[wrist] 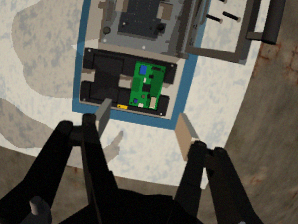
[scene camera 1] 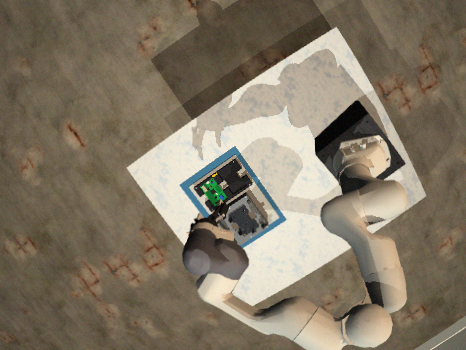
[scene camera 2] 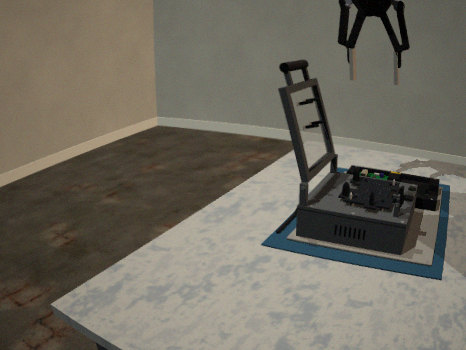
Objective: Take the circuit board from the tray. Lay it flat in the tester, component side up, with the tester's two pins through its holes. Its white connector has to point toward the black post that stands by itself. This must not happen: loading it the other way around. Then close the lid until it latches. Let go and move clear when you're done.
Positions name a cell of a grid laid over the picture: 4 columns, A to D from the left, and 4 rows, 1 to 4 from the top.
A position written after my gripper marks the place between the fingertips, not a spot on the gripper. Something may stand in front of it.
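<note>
I can see a tester nest (scene camera 2: D3) and a tester lid (scene camera 2: C2), and there is a green circuit board (wrist: B2) too. As for my gripper (scene camera 2: D1), I find it also in the wrist view (wrist: B3).
</note>
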